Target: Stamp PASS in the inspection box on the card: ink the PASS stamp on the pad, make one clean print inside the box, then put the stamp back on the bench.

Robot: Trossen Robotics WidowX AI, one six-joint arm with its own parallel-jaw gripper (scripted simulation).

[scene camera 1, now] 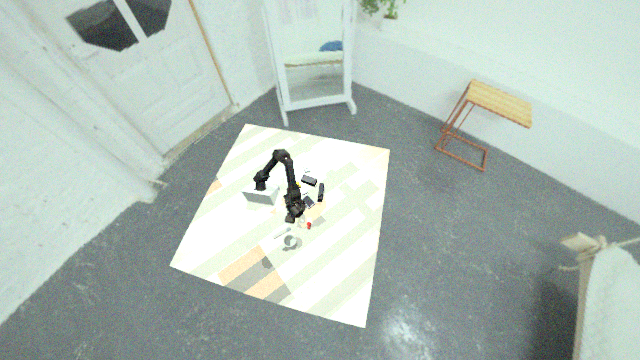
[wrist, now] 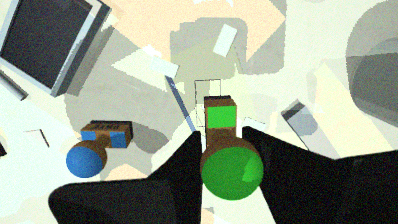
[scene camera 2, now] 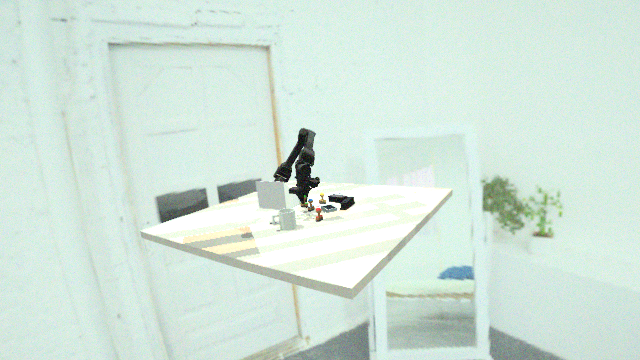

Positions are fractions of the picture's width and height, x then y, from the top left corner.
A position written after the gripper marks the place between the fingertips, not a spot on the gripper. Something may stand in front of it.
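Note:
The wrist view takes in the gripper (wrist: 0.56, 0.60) along with a blue-knobbed stamp (wrist: 0.22, 0.71).

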